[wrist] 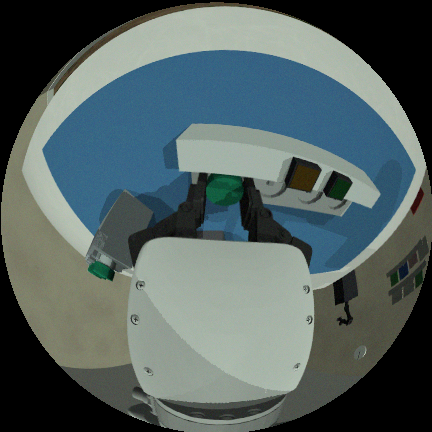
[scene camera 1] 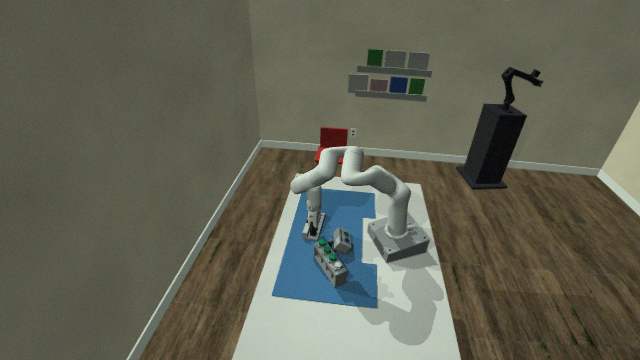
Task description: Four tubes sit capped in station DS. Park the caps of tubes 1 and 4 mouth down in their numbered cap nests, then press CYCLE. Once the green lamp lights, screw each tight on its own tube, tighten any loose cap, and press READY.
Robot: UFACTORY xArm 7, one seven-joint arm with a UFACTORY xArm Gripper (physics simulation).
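Frame: origin at the arm's base, x ahead, y left, z up, level; centimetres.
Seen in the pictures: gripper, between the fingertips: (wrist: 223, 184) (scene camera 1: 313, 232); arm's base, origin of its link: (scene camera 1: 396, 230).
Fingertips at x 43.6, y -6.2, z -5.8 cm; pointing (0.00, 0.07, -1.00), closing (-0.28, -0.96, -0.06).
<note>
Pixels of each thing's top centre, then the offset from my fingertips to it. "pt": a spot on its surface instead. Level surfaces: height alone.
- green cap, centre of its top: (wrist: 223, 192) dx +0.2, dy -0.1, dz +1.4 cm
- cap nest station, centre of its top: (wrist: 309, 208) (scene camera 1: 314, 219) dx -0.6, dy -7.7, dz +3.3 cm
- amber square, a spot on its surface: (wrist: 305, 176) pt dx +2.8, dy -6.5, dz +3.3 cm
- dark green square, a spot on its surface: (wrist: 338, 186) pt dx +1.9, dy -10.0, dz +3.3 cm
- tube station, centre of its top: (wrist: 98, 266) (scene camera 1: 329, 254) dx -6.5, dy +23.3, dz +8.3 cm
- grey control box, centre of its top: (scene camera 1: 342, 234) dx -14.3, dy +8.2, dz +6.3 cm
- blue mat, height of its surface: dz -2.0 cm
- white table, height of its surface: dz -2.4 cm
My gripper (scene camera 1: 313, 232) (wrist: 223, 184) is shut on a green cap (wrist: 224, 192), at the near end of the cap nest station (scene camera 1: 322, 220) (wrist: 225, 155). The cap covers the end nest there; whether it touches the nest is hidden. Three other round nests show empty in the wrist view. An amber square (wrist: 305, 176) and a dark green square (wrist: 338, 186) sit on the station's raised panel. The tube station (scene camera 1: 340, 278) (wrist: 127, 220) bears three green caps (scene camera 1: 322, 242) (scene camera 1: 327, 249) (scene camera 1: 332, 257); its nearest tube (scene camera 1: 338, 265) has a pale, uncapped top.
A grey control box (scene camera 1: 343, 244) with a green and a blue button stands between the tube station and the arm's base (scene camera 1: 398, 240). All stand on a blue mat (scene camera 1: 295, 285) on a white table (scene camera 1: 300, 330). A red chair (scene camera 1: 334, 137) stands beyond the table.
</note>
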